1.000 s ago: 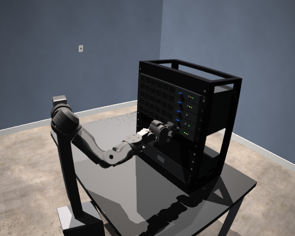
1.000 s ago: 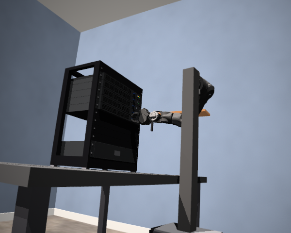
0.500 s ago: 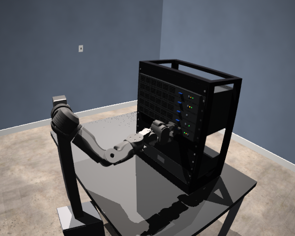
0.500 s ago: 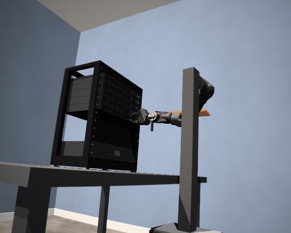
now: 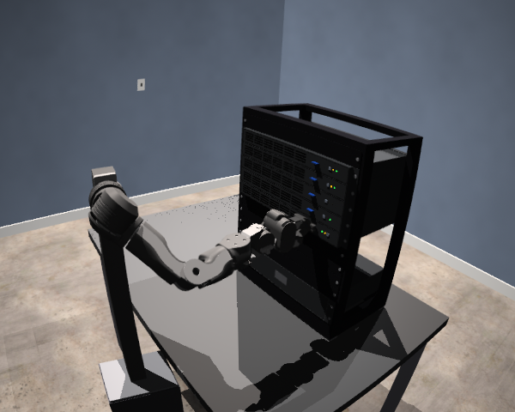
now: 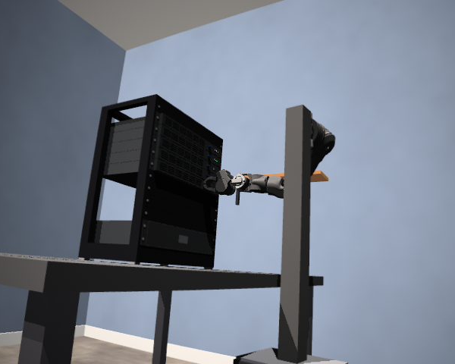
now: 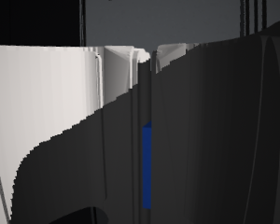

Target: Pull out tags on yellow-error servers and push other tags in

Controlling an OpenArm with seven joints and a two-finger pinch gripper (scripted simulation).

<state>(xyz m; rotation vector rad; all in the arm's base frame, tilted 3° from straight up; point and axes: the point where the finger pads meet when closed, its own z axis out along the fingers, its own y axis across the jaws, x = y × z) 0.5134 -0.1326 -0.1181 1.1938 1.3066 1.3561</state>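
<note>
My hand is 4 cm short of the blue information tag, 1 cm to the right of it and 13 cm below it. Also, from my hand: base plate: 51 cm behind, 17 cm to the left, 59 cm below.
</note>
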